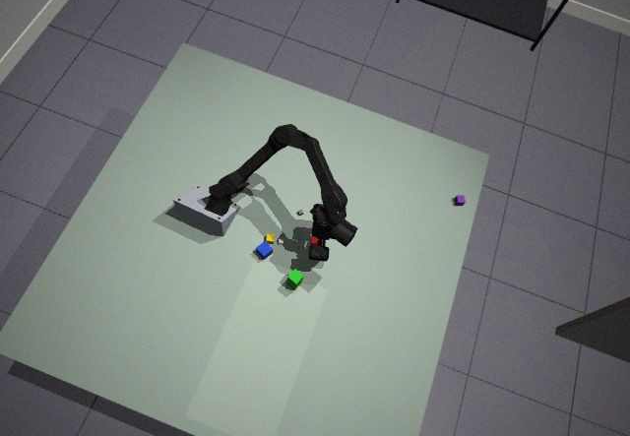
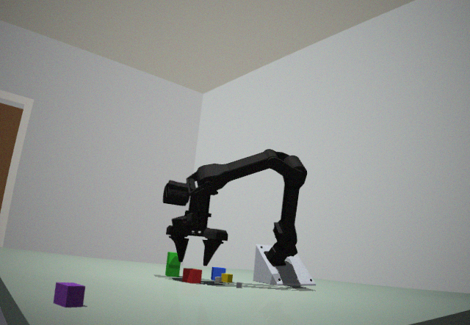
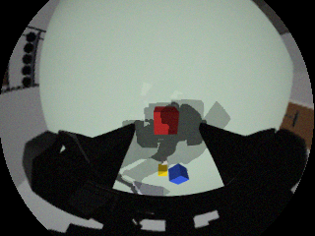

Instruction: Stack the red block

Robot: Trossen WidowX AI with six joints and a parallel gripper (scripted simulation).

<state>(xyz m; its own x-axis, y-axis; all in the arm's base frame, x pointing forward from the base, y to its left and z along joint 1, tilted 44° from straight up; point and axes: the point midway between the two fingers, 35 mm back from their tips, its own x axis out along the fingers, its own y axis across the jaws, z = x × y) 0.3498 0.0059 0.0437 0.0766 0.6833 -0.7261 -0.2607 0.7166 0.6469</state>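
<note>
The red block is 30 mm below my gripper tip. From my gripper tip the other things lie so: yellow block 160 mm behind, 40 mm to the right, 40 mm below; small grey cube 100 mm to the left, 90 mm behind, 40 mm below; tiny white cube 120 mm behind, 40 mm below, 30 mm to the right.
</note>
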